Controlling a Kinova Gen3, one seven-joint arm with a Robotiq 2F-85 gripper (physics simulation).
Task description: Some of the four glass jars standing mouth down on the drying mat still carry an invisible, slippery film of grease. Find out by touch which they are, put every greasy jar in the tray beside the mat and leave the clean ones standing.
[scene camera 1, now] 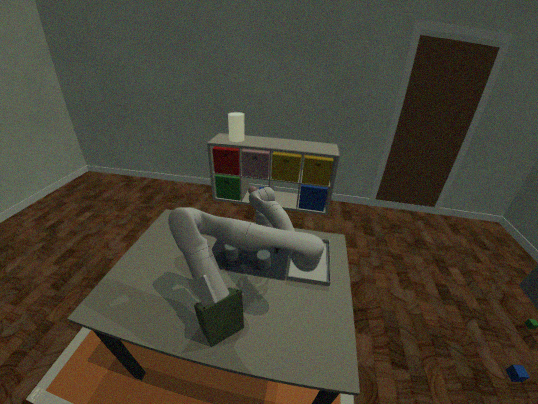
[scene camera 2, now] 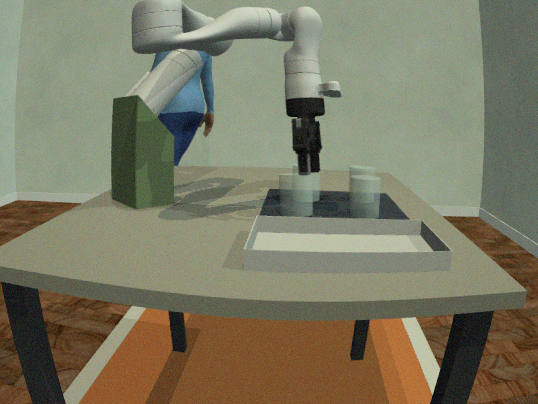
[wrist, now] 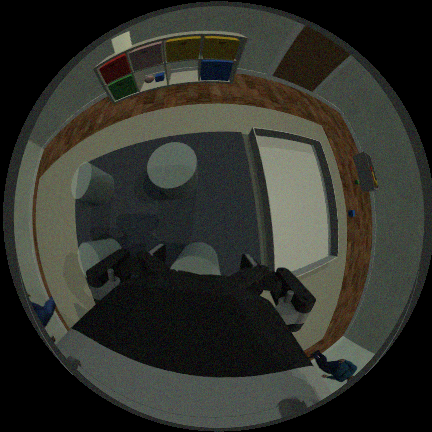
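Where they show: gripper, between the fingertips: (scene camera 1: 267, 250) (scene camera 2: 310, 173) (wrist: 202, 258); arm's base, origin of its link: (scene camera 1: 217, 298) (scene camera 2: 138, 112).
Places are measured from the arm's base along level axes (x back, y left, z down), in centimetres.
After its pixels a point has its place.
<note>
Four pale, see-through jars stand upright on the dark mat (scene camera 1: 250, 269) @(x -32.0, y 6.4, z 20.8 cm) (scene camera 2: 332, 200) @(x -40.6, y 20.6, z 20.7 cm) (wrist: 225, 200) @(x -48.6, y -1.0, z 20.7 cm). One jar (scene camera 1: 263, 259) @(x -34.6, y 0.7, z 13.1 cm) (scene camera 2: 295, 202) @(x -38.4, y -1.2, z 17.5 cm) (wrist: 197, 257) @(x -40.2, y 2.2, z 12.4 cm) is on the tray side, nearest the robot base; it shows between the fingertips in the wrist view, partly hidden by the gripper. Behind it is a second jar (scene camera 1: 231, 253) @(x -32.0, y 17.3, z 15.1 cm) (scene camera 2: 316, 187) @(x -37.4, y 17.8, z 17.6 cm) (wrist: 97, 253) @(x -36.7, y 16.8, z 13.1 cm). The other jars are a tray-side one (scene camera 2: 365, 200) @(x -51.1, y 4.4, z 16.9 cm) (wrist: 172, 165) @(x -50.2, y 7.2, z 12.8 cm) and a far one (scene camera 2: 361, 170) @(x -47.3, y 20.9, z 13.2 cm) (wrist: 92, 183) @(x -46.7, y 21.0, z 13.8 cm). My gripper (scene camera 2: 308, 171) @(x -40.3, y 1.6, z 12.3 cm) (wrist: 202, 258) @(x -40.3, y 1.6, z 12.3 cm) is open and empty, fingers down, tips near jar-top height. The tray (scene camera 1: 309, 281) @(x -38.2, y -22.0, z 19.6 cm) (scene camera 2: 350, 261) @(x -54.6, y -27.1, z 19.3 cm) (wrist: 265, 200) @(x -49.8, y -7.7, z 19.2 cm) holds no jar.
The green base block (scene camera 1: 222, 317) @(x 2.4, y -3.4, z 5.4 cm) (scene camera 2: 142, 155) @(x -5.7, y -5.4, z 9.5 cm) carries the arm at one side of the table (scene camera 1: 300, 340) @(x -10.6, y -28.7, z 21.0 cm) (scene camera 2: 165, 260) @(x -29.5, y -33.0, z 21.0 cm). The arm covers part of the mat and tray in scene camera 1. A person (scene camera 2: 185, 95) stands behind the table. A cube shelf (scene camera 1: 275, 142) stands away from the table.
</note>
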